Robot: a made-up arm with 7 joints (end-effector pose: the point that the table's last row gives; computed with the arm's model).
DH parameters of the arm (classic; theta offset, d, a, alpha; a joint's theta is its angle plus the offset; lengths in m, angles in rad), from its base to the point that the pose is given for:
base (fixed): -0.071 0 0 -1.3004
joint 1: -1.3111 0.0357 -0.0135 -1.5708
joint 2: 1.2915 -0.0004 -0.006 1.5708
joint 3: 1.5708 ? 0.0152 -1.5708
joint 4: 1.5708 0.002 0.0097 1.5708
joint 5: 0 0.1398 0 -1.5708
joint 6: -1.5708 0 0.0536 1.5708
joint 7: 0 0.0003 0 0
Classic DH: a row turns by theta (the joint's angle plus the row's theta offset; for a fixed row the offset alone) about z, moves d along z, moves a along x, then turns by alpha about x.
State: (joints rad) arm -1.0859 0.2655 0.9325 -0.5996 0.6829 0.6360 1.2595
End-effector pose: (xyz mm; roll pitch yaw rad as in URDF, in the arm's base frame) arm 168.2 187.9 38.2 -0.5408 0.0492 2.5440
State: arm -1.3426 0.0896 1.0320 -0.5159 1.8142 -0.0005 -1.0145
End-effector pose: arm 180.4 159.0 66.0 0.9348 -0.1542 0.7639
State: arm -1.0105 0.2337 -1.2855 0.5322 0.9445 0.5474 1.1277
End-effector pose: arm 254.3 -86.9 -203.6 2.1570 -0.7867 -1.0613
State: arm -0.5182 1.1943 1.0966 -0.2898 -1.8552 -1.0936 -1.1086
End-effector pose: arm 45.8 251.0 118.5 2.6049 -0.3917 -2.5468
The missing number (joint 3, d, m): -0.184
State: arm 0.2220 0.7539 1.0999 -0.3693 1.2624 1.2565 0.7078
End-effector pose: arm 17.6 274.6 1.0 0.1744 -1.1768 -3.1061
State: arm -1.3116 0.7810 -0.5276 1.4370 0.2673 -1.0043 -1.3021
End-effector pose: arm 332.3 170.5 -68.3 0.8191 1.0455 -1.2118
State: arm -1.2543 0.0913 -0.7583 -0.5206 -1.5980 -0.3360 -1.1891
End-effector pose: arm 148.2 -115.4 48.8 1.0548 -0.6178 2.7629
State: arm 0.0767 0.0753 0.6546 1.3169 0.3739 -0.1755 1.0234
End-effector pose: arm -71.9 109.6 -365.6 1.4532 0.2896 1.7566
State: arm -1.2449 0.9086 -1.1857 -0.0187 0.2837 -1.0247 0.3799
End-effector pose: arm 223.7 -7.2 -79.5 1.4056 -0.2809 -1.8907
